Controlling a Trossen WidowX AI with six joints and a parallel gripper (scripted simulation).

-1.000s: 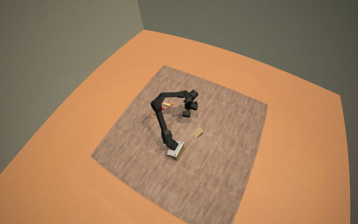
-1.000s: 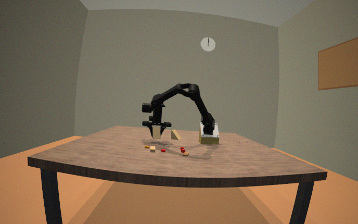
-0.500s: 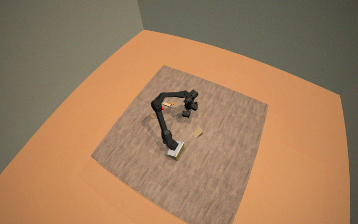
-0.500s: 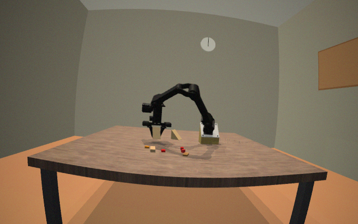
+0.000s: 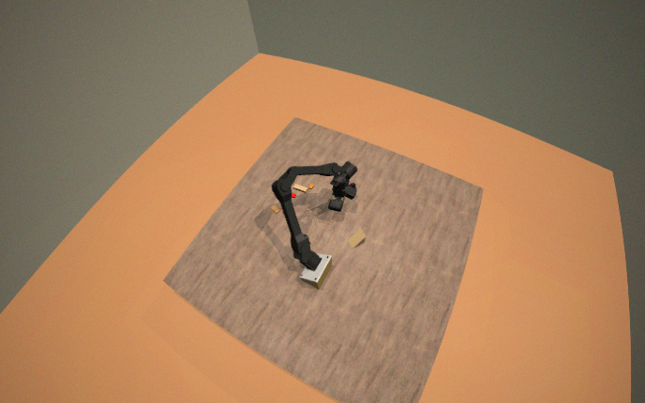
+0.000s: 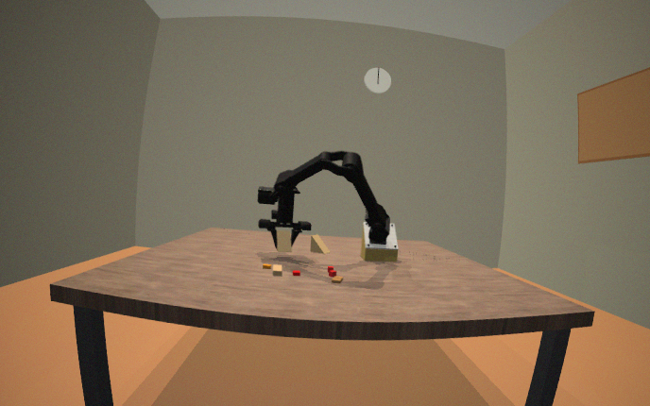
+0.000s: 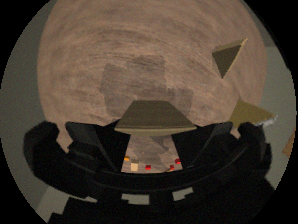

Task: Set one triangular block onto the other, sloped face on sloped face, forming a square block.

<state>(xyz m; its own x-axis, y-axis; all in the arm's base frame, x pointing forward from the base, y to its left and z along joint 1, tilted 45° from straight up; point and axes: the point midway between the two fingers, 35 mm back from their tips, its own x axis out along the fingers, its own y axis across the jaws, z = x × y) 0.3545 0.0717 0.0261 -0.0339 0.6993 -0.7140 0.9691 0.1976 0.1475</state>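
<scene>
Right now my gripper tip is 1 cm to the left of the triangular block and 1 cm below it. From my gripper tip the other things lie so: orange piece 19 cm to the left, 3 cm below, 3 cm ahead.
</scene>
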